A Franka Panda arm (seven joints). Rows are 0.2 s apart.
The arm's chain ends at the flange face. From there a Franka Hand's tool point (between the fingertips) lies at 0.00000 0.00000 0.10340 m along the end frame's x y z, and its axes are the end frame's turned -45 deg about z.
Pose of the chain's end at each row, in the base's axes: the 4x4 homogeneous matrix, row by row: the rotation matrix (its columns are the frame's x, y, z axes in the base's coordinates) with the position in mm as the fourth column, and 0 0 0 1 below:
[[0.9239, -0.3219, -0.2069, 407.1], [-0.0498, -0.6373, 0.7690, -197.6], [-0.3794, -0.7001, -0.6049, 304.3], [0, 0, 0, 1]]
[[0.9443, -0.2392, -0.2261, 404.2], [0.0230, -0.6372, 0.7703, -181.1], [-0.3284, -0.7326, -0.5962, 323.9], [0, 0, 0, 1]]
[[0.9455, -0.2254, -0.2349, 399.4], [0.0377, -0.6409, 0.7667, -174.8], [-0.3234, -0.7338, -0.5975, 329.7], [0, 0, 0, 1]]
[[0.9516, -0.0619, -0.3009, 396.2], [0.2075, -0.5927, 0.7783, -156.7], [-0.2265, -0.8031, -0.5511, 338.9], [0, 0, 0, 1]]
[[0.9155, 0.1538, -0.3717, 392.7], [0.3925, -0.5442, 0.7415, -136.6], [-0.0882, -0.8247, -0.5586, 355.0], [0, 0, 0, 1]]
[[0.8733, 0.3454, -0.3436, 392.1], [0.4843, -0.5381, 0.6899, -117.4], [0.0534, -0.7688, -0.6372, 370.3], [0, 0, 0, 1]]
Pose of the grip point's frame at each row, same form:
[[0.8809, 0.4257, -0.2069, 385.7], [0.4154, -0.4859, 0.7690, -118.1], [0.2268, -0.7633, -0.6049, 241.8], [0, 0, 0, 1]]
[[0.8369, 0.4986, -0.2261, 380.8], [0.4668, -0.4343, 0.7703, -101.5], [0.2858, -0.7502, -0.5962, 262.3], [0, 0, 0, 1]]
[[0.8280, 0.5092, -0.2349, 375.1], [0.4798, -0.4265, 0.7667, -95.5], [0.2902, -0.7476, -0.5975, 267.9], [0, 0, 0, 1]]
[[0.7167, 0.6291, -0.3009, 365.1], [0.5658, -0.2724, 0.7783, -76.2], [0.4077, -0.7280, -0.5511, 281.9], [0, 0, 0, 1]]
[[0.5386, 0.7561, -0.3717, 354.3], [0.6623, -0.1073, 0.7415, -59.9], [0.5208, -0.6455, -0.5586, 297.2], [0, 0, 0, 1]]
[[0.3733, 0.8618, -0.3436, 356.6], [0.7229, -0.0380, 0.6899, -46.1], [0.5814, -0.5059, -0.6372, 304.4], [0, 0, 0, 1]]

